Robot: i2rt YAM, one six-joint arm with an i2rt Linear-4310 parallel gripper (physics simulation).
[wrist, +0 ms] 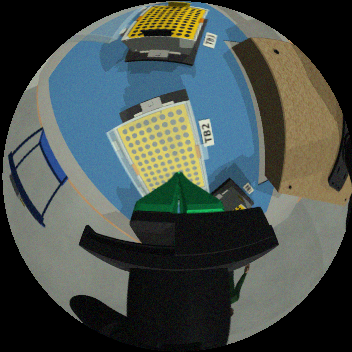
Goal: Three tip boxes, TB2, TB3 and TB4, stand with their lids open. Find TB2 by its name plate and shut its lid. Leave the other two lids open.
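Frame: origin at the arm's base, x ahead, y left, z up, level; centimetres.
Where they show: gripper, between the fingertips: (178, 176).
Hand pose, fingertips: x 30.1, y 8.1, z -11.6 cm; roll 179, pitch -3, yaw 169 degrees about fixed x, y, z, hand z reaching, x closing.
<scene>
Each offset is from my fingertips to the top centre of the thing. "spot": to the spot under its first point. Level surfaces: height alone.
TB2 {dx +0.1, dy -1.5, dz +0.0 cm} (159, 142) is in the middle of the wrist view, with its name plate {spot: dx -5.4, dy -2.0, dz -7.5 cm} (206, 132) on its right. Its clear lid lies over the yellow hole grid, which looks pale through it; the lid looks shut. My gripper (178, 176) is shut and empty, its green fingertips over the near end of TB2. Whether they touch the lid cannot be told. TB3 (167, 22) is at the top, its grid bright and uncovered; its clear lid stands open on the left. TB4 {dx -11.7, dy +16.8, dz -1.1 cm} (231, 194) is at the lower right, partly hidden by the gripper, beside its small plate {spot: dx -16.1, dy +13.4, dz -7.5 cm} (248, 188); its lid cannot be made out.
The boxes stand on a blue table top {dz -7.6 cm} (80, 100) with a grey rim. A large brown box-like block (310, 120) stands along the right side. A dark blue frame (27, 191) with a blue panel is beyond the left edge. A green-clad figure (240, 286) shows low on the right.
</scene>
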